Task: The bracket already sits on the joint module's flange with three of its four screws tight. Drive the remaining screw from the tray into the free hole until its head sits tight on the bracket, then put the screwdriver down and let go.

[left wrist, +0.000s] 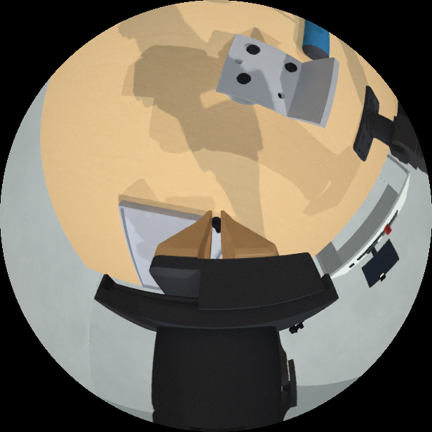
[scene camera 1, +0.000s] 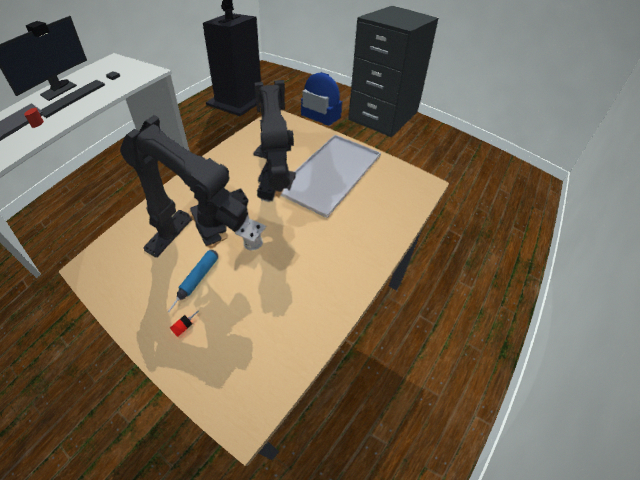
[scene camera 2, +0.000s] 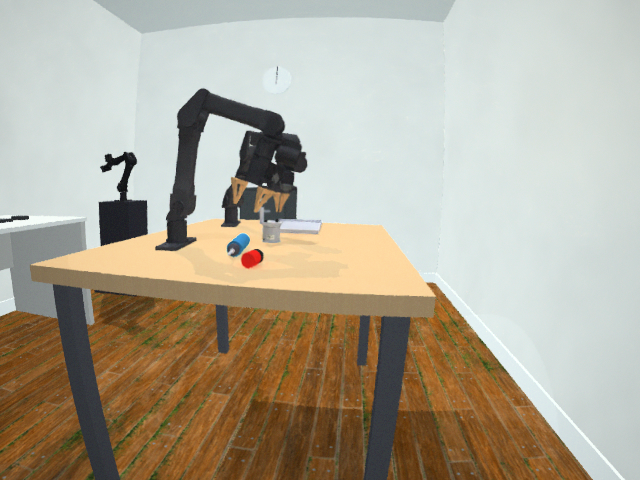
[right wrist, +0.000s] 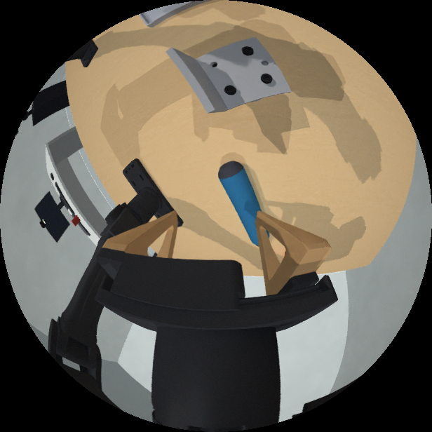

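Where they show: left gripper, fingertip midpoint: (scene camera 1: 277,196) (scene camera 2: 278,211); right gripper, fingertip midpoint: (scene camera 1: 206,236) (scene camera 2: 244,207); left arm's base at its link origin: (scene camera 2: 231,224); right arm's base at its link origin: (scene camera 1: 168,233) (scene camera 2: 177,244).
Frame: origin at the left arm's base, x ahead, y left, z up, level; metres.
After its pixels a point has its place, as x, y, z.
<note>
The grey bracket (scene camera 1: 251,230) @(0.205, -0.490, 0.065) sits on the joint module near the table's middle; it also shows in the left wrist view (left wrist: 273,80) and the right wrist view (right wrist: 238,72), with three dark screw heads and one small free hole (right wrist: 264,62). The blue screwdriver (scene camera 1: 196,273) @(0.122, -0.685, 0.039) lies flat on the table, in front of the bracket. My right gripper (right wrist: 217,212) is open and empty, hovering above the screwdriver's handle (right wrist: 241,201). My left gripper (left wrist: 217,212) is shut on a small dark screw (left wrist: 216,224), above the near edge of the grey tray (scene camera 1: 331,173) @(0.303, -0.079, 0.004) and apart from the bracket.
A small red and black tool (scene camera 1: 181,325) @(0.173, -0.843, 0.031) lies on the table beyond the screwdriver's tip. The arm bases (scene camera 1: 168,238) @(-0.066, -0.604, 0.014) stand at the table's left and back. A white desk, a black cabinet and a filing cabinet (scene camera 1: 391,69) stand off the table.
</note>
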